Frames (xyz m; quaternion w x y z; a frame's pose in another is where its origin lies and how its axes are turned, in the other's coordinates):
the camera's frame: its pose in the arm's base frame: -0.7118 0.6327 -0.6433 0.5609 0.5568 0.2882 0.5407
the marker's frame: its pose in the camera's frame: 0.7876 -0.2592 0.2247 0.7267 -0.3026 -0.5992 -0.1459
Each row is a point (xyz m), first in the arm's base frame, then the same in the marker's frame.
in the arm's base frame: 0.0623 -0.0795 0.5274
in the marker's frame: 0.8960 0.2016 1.6089
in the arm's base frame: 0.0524 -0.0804 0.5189
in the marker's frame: 0.8836 0.1974 1.6093
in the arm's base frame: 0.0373 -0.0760 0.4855
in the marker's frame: 0.8557 0.1766 1.5970
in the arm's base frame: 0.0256 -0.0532 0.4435
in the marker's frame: 0.8253 0.1560 1.5642
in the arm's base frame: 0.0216 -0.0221 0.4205
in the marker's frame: 0.8088 0.1525 1.5292
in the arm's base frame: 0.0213 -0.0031 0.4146
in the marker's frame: 0.8040 0.1564 1.5103
